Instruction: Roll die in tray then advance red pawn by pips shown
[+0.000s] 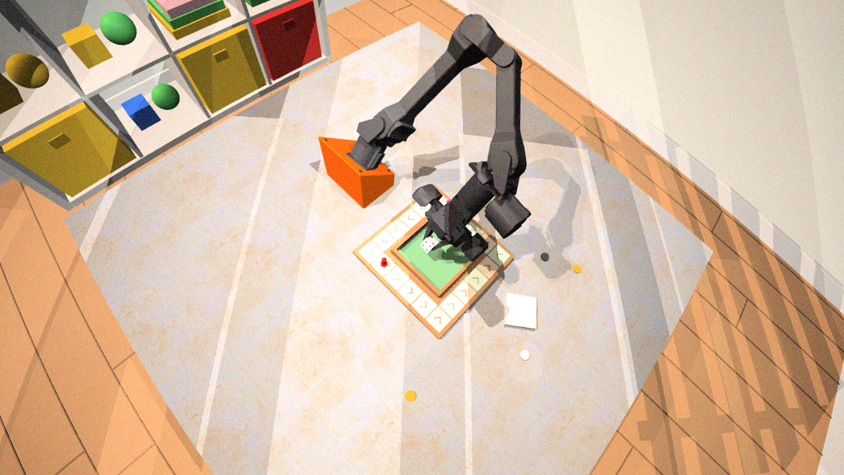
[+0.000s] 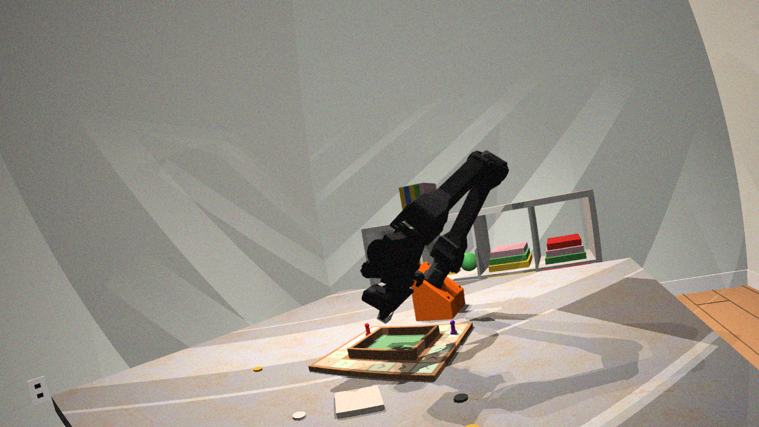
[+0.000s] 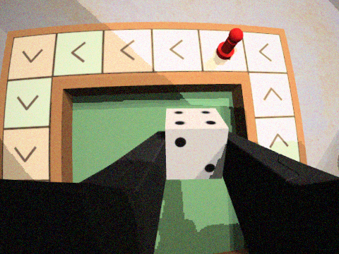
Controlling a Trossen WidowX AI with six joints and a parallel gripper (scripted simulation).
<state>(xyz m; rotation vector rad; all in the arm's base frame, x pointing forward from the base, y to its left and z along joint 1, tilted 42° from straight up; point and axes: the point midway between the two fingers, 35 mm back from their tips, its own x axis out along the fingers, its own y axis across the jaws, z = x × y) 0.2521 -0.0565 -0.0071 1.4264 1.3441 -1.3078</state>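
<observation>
Now: the red pawn 80 mm to the right of my gripper tip, 60 mm behind it and 50 mm below it. The rest, counted from my gripper tip: white die right at my gripper tip; purple pawn 150 mm to the left, 50 mm below, 30 mm behind; green tray 70 mm below, 20 mm to the left, 20 mm ahead.
</observation>
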